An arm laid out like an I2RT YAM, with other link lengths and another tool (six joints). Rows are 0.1 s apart.
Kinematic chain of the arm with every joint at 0, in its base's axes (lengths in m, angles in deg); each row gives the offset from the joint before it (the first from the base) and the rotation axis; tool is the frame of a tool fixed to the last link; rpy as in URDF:
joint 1: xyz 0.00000 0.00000 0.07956 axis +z
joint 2: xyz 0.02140 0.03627 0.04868 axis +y
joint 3: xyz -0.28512 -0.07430 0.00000 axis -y
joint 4: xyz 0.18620 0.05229 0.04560 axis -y
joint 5: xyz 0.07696 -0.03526 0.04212 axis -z
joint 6: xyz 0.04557 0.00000 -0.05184 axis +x
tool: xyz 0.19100 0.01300 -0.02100 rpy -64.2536 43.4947 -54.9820
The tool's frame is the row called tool.
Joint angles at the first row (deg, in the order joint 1, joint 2, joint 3, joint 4, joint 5, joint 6):
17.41 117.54 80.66 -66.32 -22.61 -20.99
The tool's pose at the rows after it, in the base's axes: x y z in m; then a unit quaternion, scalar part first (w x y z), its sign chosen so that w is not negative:
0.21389 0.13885 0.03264 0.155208 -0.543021 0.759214 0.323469
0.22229 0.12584 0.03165 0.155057 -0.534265 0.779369 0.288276
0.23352 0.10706 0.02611 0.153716 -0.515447 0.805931 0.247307
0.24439 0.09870 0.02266 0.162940 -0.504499 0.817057 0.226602
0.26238 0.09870 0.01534 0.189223 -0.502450 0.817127 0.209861
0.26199 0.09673 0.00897 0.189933 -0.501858 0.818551 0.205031
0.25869 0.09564 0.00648 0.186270 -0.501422 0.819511 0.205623
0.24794 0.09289 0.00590 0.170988 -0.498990 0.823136 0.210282
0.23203 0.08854 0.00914 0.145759 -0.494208 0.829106 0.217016
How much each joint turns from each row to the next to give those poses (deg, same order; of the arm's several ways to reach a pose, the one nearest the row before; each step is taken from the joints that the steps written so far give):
-0.20 -1.18 2.04 0.34 1.46 1.75
-0.52 -0.86 0.35 0.11 3.57 2.86
-1.44 -0.06 -0.01 0.88 4.08 3.26
-1.05 0.00 -0.01 1.48 1.69 1.48
-0.35 0.00 -1.06 4.51 0.76 0.92
0.00 0.00 -1.83 2.07 0.48 0.28
0.00 0.00 -0.90 0.46 0.07 0.00
0.00 0.00 -0.74 -1.16 0.02 -0.02
0.00 0.00 -0.07 -3.03 0.11 0.07

